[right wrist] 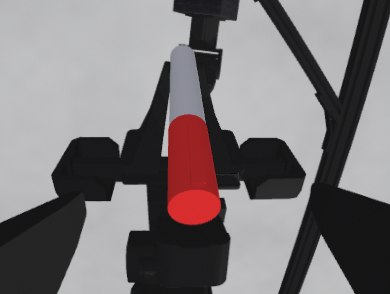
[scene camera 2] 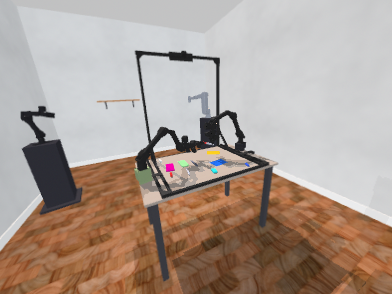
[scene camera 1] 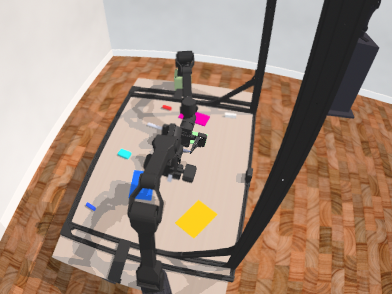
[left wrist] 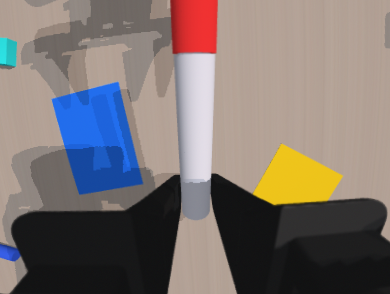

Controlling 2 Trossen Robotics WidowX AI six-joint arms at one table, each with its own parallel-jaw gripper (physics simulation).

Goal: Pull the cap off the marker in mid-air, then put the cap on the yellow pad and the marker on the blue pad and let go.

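Places are measured from the left arm's base along level axes (x ahead, y left, z up), in centimetres.
Pixels of known places: left gripper, between the fingertips: (right wrist: 183,62) (scene camera 2: 211,144) (scene camera 1: 170,176) (left wrist: 195,181); right gripper, between the fingertips: (right wrist: 199,198) (scene camera 2: 202,142) (scene camera 1: 179,150); left arm's base, origin of its link: (right wrist: 206,16) (scene camera 2: 240,142) (scene camera 1: 153,284); right arm's base, origin of its link: (scene camera 2: 142,168).
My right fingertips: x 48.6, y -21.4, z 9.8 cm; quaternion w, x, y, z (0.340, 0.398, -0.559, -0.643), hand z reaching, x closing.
Observation:
Ahead of a thing's pixels: the offset from my right fingertips to its top centre.
The marker {dx -4.8, dy +3.2, dz +0.1 cm} (left wrist: 195,115) (right wrist: 184,80) has a pale body and its red cap {dx -1.0, dy +0.9, dz +0.7 cm} (left wrist: 195,25) (right wrist: 191,155) on one end. My left gripper (left wrist: 195,181) is shut on the marker's body near the end away from the cap, holding it above the table. My right gripper (right wrist: 199,198) is open. In the right wrist view the cap's end shows between its fingertips, with no finger touching it; the depth is hard to judge. The yellow pad {dx -22.5, dy -1.1, dz -18.5 cm} (scene camera 1: 196,219) (scene camera 2: 213,152) (left wrist: 300,172) and the blue pad {dx -0.7, dy +18.1, dz -18.5 cm} (scene camera 1: 137,181) (scene camera 2: 218,162) (left wrist: 90,120) lie on the table, the blue one partly shadowed.
A cyan block {dx +18.3, dy +24.2, dz -17.1 cm} (scene camera 1: 124,154) (left wrist: 7,52), a small blue block {dx -7.7, dy +43.9, dz -16.5 cm} (scene camera 1: 90,206) (left wrist: 7,252), a red block {dx +44.0, dy -2.2, dz -16.5 cm} (scene camera 1: 167,107) and a white block {dx +29.4, dy -34.0, dz -16.4 cm} (scene camera 1: 230,115) lie about. A magenta pad {dx +33.7, dy -15.0, dz -17.8 cm} (scene camera 1: 201,119) lies under the right arm. A black frame surrounds the table.

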